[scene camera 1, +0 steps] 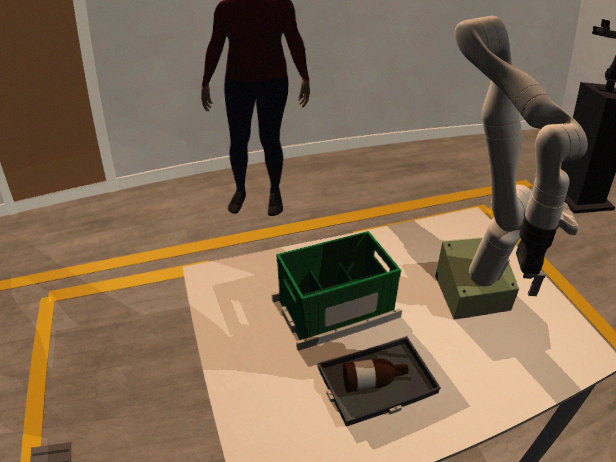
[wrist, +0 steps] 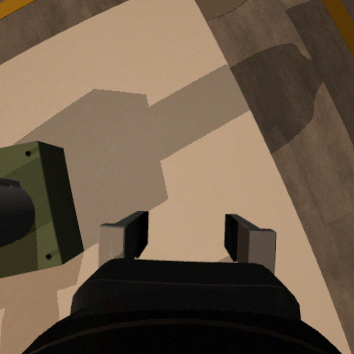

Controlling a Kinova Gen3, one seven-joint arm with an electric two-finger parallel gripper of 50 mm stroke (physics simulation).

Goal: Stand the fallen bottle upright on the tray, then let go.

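Frame: origin at the arm's base, x back, y right, z up, level; centimetres.
Seen in the pictures: gripper, fingertip midpoint: [scene camera 1: 529, 286] [wrist: 185, 228]; arm's base, origin of the base link: [scene camera 1: 483, 273] [wrist: 4, 213].
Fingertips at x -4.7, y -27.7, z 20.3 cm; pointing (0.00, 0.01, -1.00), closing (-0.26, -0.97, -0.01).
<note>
Pixels of each thing's top centre, then the offset from my fingertips to it. "spot": a spot on its surface instead. Level surfaces: height alone.
- brown bottle, middle of its top: [scene camera 1: 378, 364] dx -32.5, dy +3.4, dz -23.1 cm
- dark tray, surface spot: [scene camera 1: 350, 418] spot: dx -40.8, dy -7.8, dz -28.3 cm
- green crate, middle of its top: [scene camera 1: 338, 262] dx -37.9, dy +31.1, dz -13.4 cm
- pale table, its level: dz -31.0 cm
A brown bottle [scene camera 1: 366, 375] with a white label lies on its side in the dark tray [scene camera 1: 350, 418], its neck pointing right in the scene view. The tray lies on the table in front of the green crate. My gripper [scene camera 1: 536, 285] [wrist: 185, 228] is open and empty. It hangs in the air beside the arm's base, above the right part of the table, well apart from the bottle. The bottle and the tray do not show in the wrist view.
A green crate [scene camera 1: 350, 309] with inner dividers stands behind the tray, between low rails. The arm stands on an olive base block [scene camera 1: 480, 304] [wrist: 50, 200] on the pale table [scene camera 1: 260, 400] [wrist: 210, 185]. A person [scene camera 1: 256, 100] stands behind the table.
</note>
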